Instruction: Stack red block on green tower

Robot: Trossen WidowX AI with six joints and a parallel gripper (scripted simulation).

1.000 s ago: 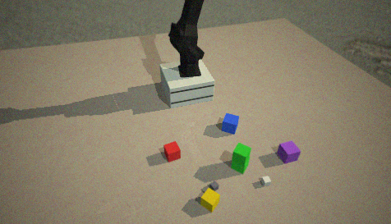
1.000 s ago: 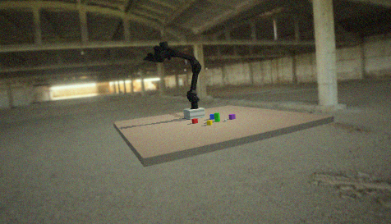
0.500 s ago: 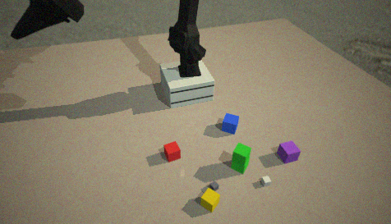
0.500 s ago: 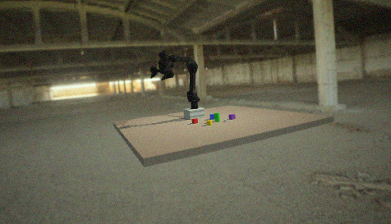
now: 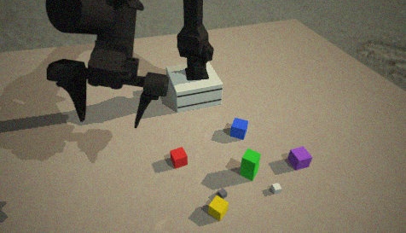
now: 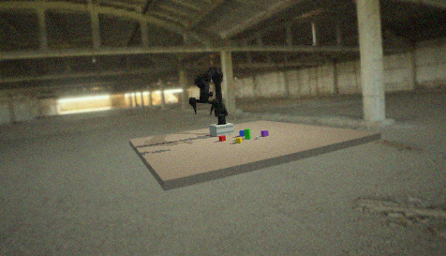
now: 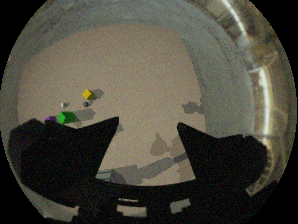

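My gripper tip is now 17 cm above the red block, 12 cm to the right of it and 5 cm past it. Round my gripper tip: blue block 29 cm to the left, 17 cm below, 12 cm behind; then small grey piece 21 cm to the left, 18 cm below, 6 cm ahead; then yellow block 19 cm to the left, 17 cm below, 9 cm ahead.
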